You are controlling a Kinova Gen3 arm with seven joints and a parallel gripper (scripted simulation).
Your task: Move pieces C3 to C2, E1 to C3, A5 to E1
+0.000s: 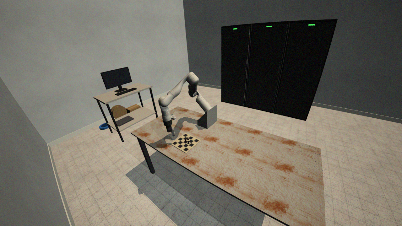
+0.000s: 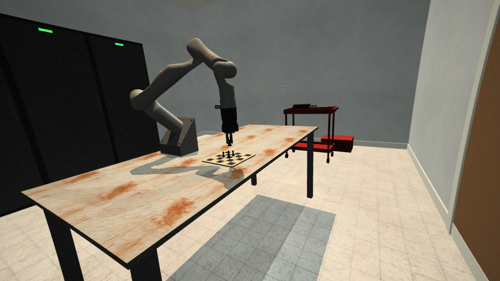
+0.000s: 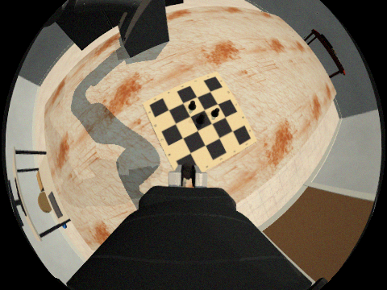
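Right now the chessboard is 70 mm behind my hand, 80 mm to the left of it and 130 mm below it. From my hand the other things lie so: black piece: 10 mm below.
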